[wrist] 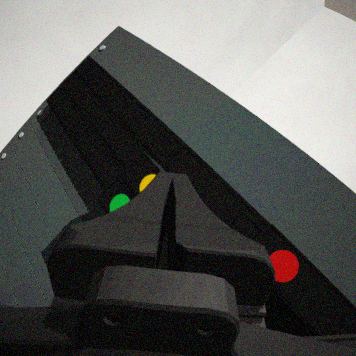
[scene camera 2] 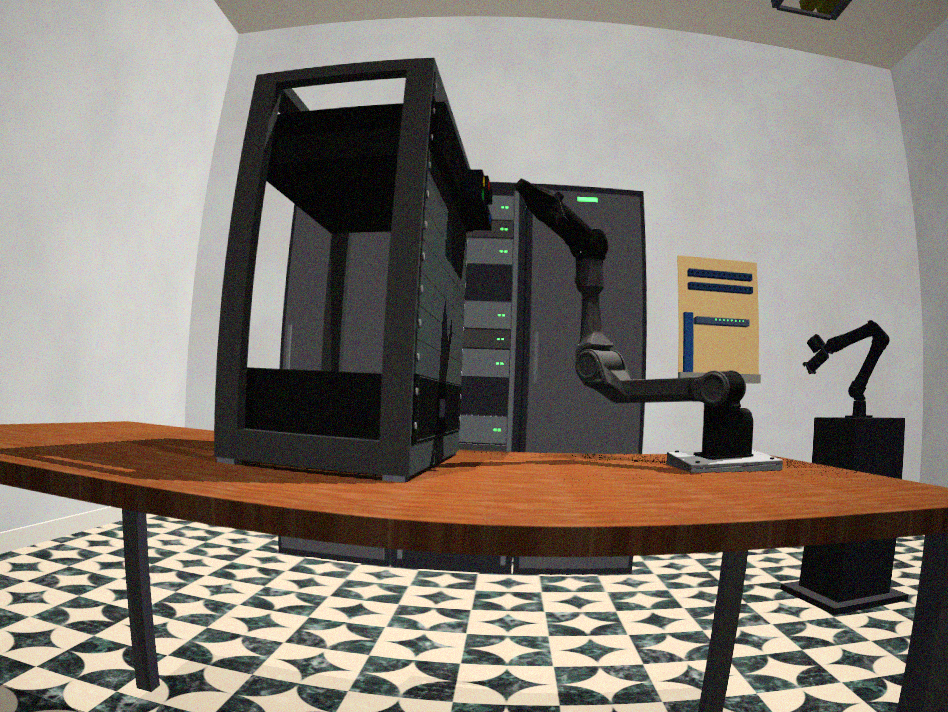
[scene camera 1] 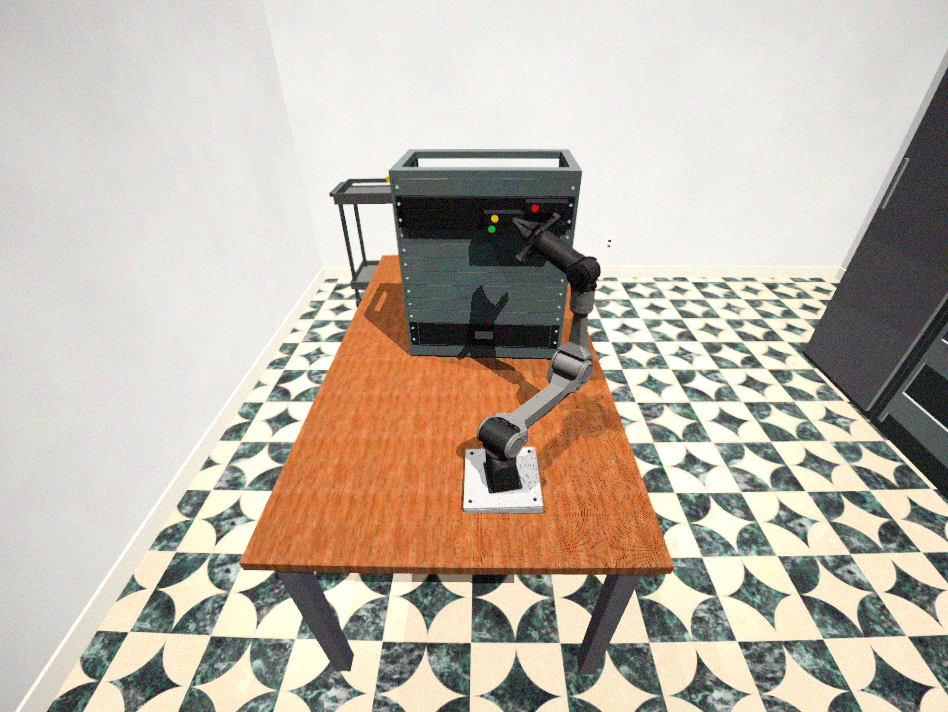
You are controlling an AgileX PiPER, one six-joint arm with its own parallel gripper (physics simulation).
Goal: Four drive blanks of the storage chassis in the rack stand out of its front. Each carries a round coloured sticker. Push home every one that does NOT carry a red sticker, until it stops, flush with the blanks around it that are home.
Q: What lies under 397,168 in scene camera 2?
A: A grey rack.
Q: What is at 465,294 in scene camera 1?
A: A grey rack.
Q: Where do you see a grey rack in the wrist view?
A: At 125,96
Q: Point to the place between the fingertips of my gripper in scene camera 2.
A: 518,183
